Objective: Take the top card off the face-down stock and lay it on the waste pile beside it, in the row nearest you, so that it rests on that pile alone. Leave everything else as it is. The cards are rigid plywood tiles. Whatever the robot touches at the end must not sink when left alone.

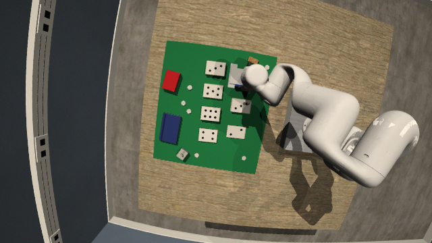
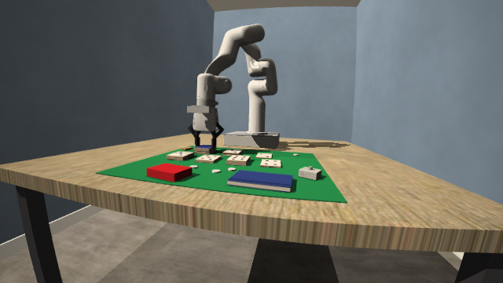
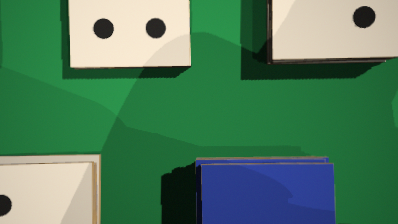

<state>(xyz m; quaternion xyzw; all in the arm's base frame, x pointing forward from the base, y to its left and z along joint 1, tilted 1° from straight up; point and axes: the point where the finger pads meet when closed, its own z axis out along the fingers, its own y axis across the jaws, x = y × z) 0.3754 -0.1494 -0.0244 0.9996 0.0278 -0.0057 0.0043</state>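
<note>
The brown piece lies 2 cm behind my hand, 10 cm to the right of it and 3 cm below it. Also, from my hand: blue book: 31 cm ahead, 29 cm to the left, 3 cm below; then red box: 34 cm ahead, 6 cm to the left, 3 cm below; then green mat: 12 cm ahead, 16 cm to the left, 5 cm below.
</note>
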